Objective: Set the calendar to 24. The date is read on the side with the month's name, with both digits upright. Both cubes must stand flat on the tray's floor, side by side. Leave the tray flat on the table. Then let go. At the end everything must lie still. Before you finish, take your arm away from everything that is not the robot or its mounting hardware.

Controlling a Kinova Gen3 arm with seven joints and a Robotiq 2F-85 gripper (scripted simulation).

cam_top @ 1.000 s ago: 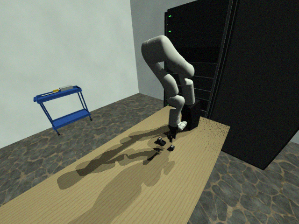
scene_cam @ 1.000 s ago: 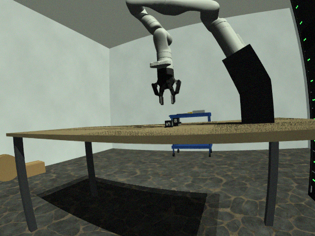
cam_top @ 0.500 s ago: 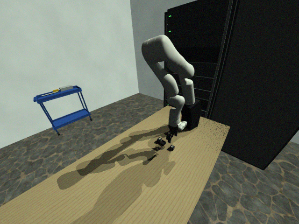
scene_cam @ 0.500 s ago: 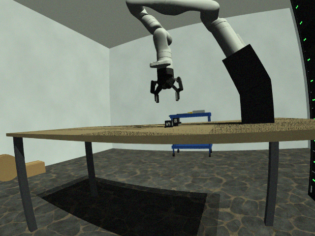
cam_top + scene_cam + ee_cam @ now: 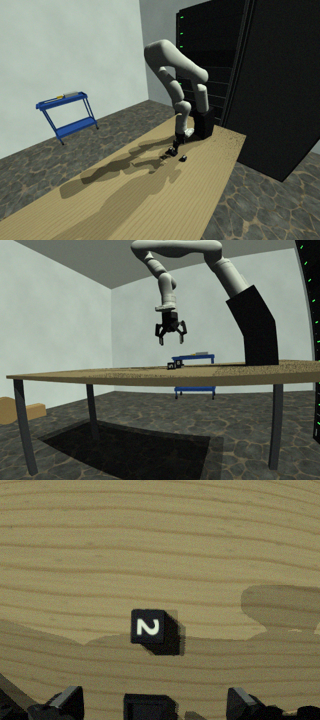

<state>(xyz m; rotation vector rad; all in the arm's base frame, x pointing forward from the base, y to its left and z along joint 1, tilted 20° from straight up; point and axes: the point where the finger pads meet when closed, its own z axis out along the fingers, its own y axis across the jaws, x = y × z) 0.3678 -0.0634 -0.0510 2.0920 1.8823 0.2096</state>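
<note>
The black cube lies 9 cm below my hand, 8 cm to the right of it and 2 cm behind it. The rest, counted from my hand: black tray 11 cm below, 7 cm to the right, 2 cm behind; then black date cube 10 cm below, 4 cm to the left.
</note>
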